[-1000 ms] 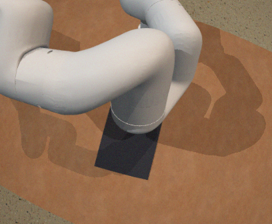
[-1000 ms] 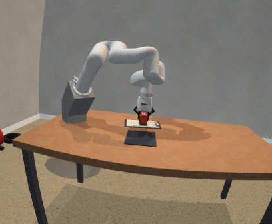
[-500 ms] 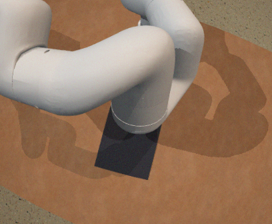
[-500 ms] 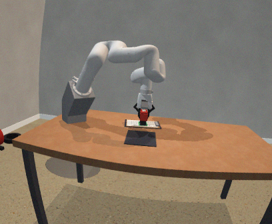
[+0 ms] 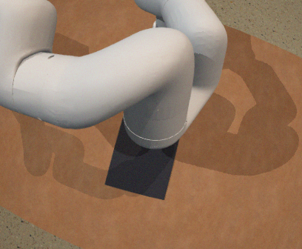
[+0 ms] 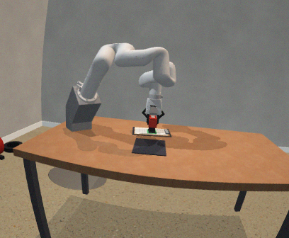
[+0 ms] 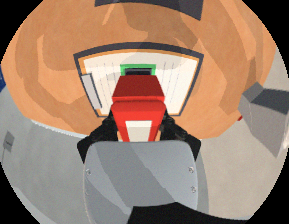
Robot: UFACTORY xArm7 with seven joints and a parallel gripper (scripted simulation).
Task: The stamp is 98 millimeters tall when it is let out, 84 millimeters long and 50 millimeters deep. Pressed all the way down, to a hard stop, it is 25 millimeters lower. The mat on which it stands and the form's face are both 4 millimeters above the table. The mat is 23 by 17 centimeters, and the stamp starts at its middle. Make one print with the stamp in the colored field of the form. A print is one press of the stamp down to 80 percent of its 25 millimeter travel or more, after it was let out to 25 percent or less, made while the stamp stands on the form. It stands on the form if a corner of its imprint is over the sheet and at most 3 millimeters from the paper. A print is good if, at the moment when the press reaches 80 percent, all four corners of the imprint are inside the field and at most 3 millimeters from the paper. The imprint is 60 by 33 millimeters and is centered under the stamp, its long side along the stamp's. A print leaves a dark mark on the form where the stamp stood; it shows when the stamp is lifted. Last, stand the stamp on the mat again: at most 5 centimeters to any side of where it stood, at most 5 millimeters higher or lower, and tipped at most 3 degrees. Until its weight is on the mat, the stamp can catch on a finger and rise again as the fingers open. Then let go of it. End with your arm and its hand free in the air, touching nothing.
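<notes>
Now: the dark mat 270 mm to the right of my hand and 70 mm below it. Round my hand: form: 70 mm below, 10 mm to the left, 10 mm ahead; red stamp: 20 mm below.
</notes>
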